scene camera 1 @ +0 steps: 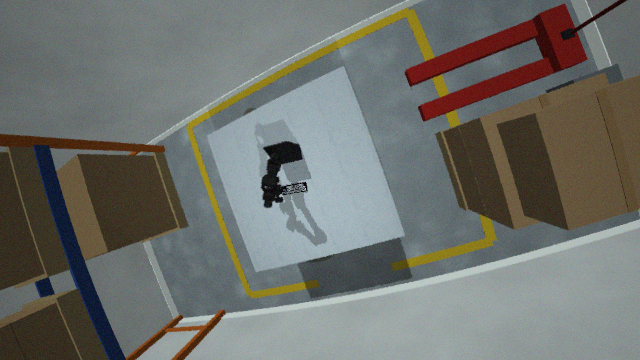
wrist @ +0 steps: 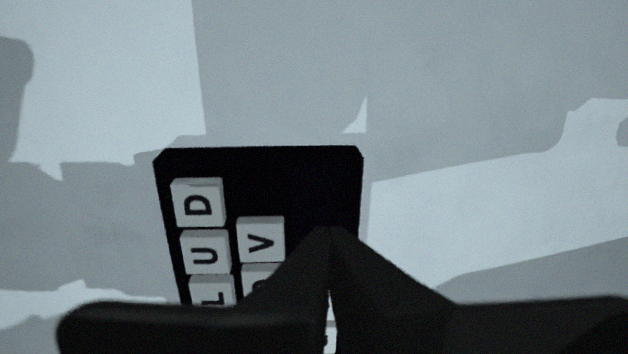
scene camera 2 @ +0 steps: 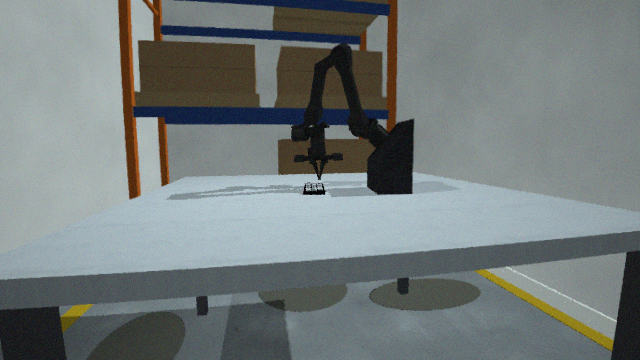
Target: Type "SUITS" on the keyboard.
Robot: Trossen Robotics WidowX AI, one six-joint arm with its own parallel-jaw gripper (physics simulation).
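Places are measured from the arm's base along level axes (x right, y ahead, z up), in centimetres.
Where they show: gripper, between the fingertips: (scene camera 1: 282, 187) (wrist: 327, 239) (scene camera 2: 319, 180); arm's base, origin of its link: (scene camera 1: 275, 155) (scene camera 2: 384, 141).
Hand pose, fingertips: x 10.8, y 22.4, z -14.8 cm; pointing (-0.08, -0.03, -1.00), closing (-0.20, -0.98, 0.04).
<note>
Things, the pixels of their centre, and the offset from my fingertips. Level surfaces: height alone.
- keyboard, middle of its body: (scene camera 2: 314, 187) (scene camera 1: 293, 188) dx -8.0, dy +3.7, dz -1.9 cm
- D key, middle of its body: (wrist: 199, 202) dx +1.5, dy +4.1, dz -1.3 cm
- U key, middle of its body: (wrist: 206, 252) dx -0.5, dy +4.4, dz -1.3 cm
- V key, middle of its body: (wrist: 261, 239) dx -0.4, dy +2.3, dz -1.3 cm
- L key, middle of its body: (wrist: 213, 295) dx -2.6, dy +4.8, dz -1.3 cm
- white table, height of its surface: dz -2.7 cm
The keyboard (scene camera 1: 299, 188) (scene camera 2: 314, 189) (wrist: 300, 175) is a small black board with white letter keys, flat on the table. In the wrist view the D key (wrist: 198, 203), U key (wrist: 205, 252) and V key (wrist: 260, 240) show whole. The L key (wrist: 213, 291) shows in part. Another key (wrist: 256, 278) beside V is mostly covered by a finger, and its letter cannot be read. My gripper (scene camera 2: 319, 178) (wrist: 327, 239) is shut and empty, pointing down a little above the keyboard. Its fingers hide much of the board in the wrist view; S, I and T do not show there.
The white table (scene camera 1: 350, 175) (scene camera 2: 200, 230) carries the arm's black base (scene camera 1: 285, 152) (scene camera 2: 395, 162). Shadows of the arm fall across the table. A shelf rack (scene camera 2: 129, 125) with cardboard boxes (scene camera 2: 197, 70) stands behind it. A red pallet jack (scene camera 1: 570, 40) stands on the floor.
</note>
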